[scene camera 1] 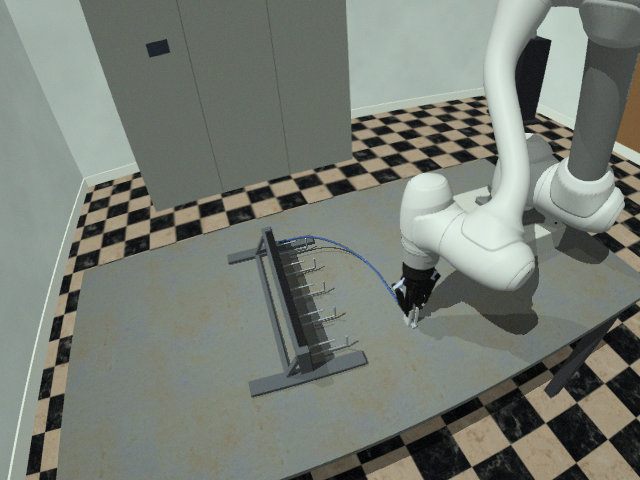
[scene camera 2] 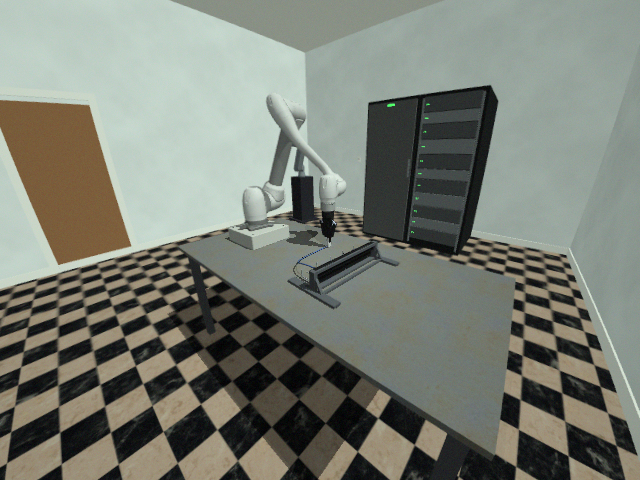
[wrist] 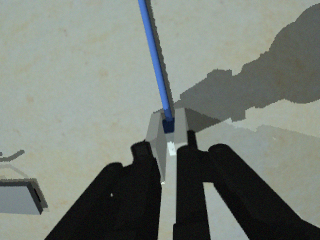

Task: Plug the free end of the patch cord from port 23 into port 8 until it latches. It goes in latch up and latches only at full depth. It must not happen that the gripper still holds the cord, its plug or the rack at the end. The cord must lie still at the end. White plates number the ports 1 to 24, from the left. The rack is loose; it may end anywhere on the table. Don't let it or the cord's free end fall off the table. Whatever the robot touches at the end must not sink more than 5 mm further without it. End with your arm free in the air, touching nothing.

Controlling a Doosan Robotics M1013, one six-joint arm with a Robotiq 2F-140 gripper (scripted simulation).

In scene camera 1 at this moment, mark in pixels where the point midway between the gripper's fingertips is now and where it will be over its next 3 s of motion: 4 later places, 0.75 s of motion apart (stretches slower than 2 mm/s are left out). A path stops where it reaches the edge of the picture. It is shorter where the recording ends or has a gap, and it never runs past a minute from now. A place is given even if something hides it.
My gripper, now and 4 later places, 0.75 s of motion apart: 410, 321; 410, 316; 411, 309; 412, 307; 402, 305
